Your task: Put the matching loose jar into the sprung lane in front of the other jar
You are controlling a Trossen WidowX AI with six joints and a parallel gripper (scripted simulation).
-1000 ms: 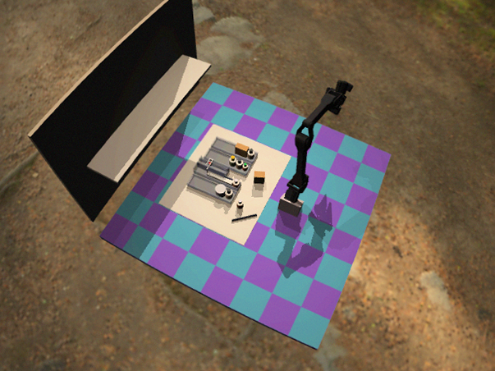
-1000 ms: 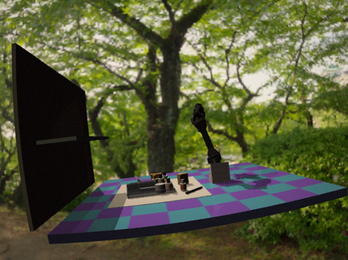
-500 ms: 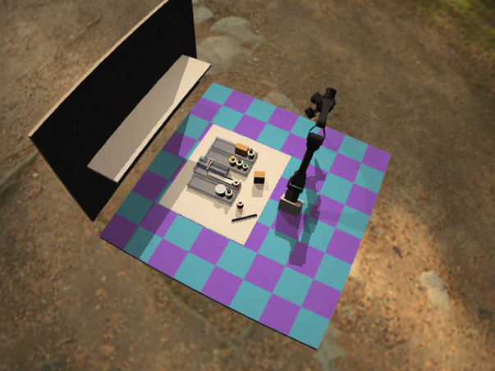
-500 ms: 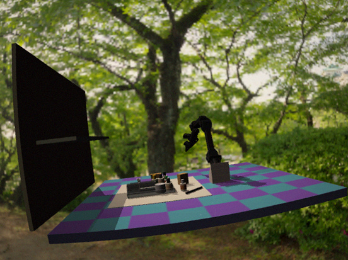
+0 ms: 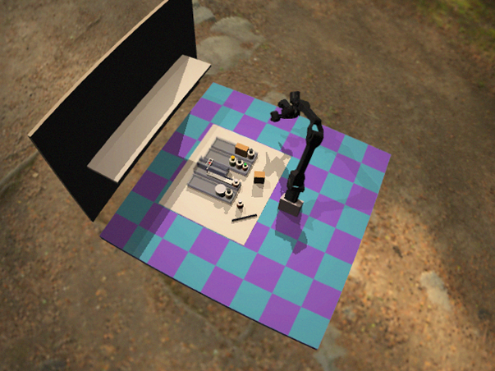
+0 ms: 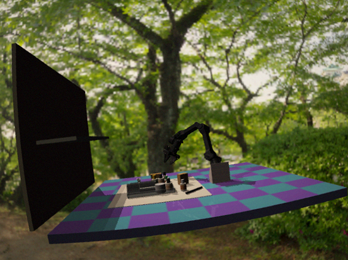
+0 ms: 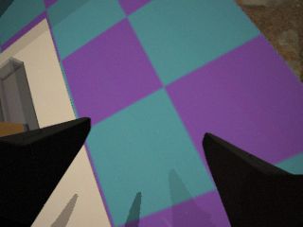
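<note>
The black stick is 620 mm to the left of my gripper tip, 180 mm behind it and 100 mm below it. The rest, counted from my gripper tip: orange-topped box (370 mm to the left, 120 mm behind, 70 mm below); then clear-walled sprung lane (480 mm to the left, 120 mm ahead, 90 mm below).
</note>
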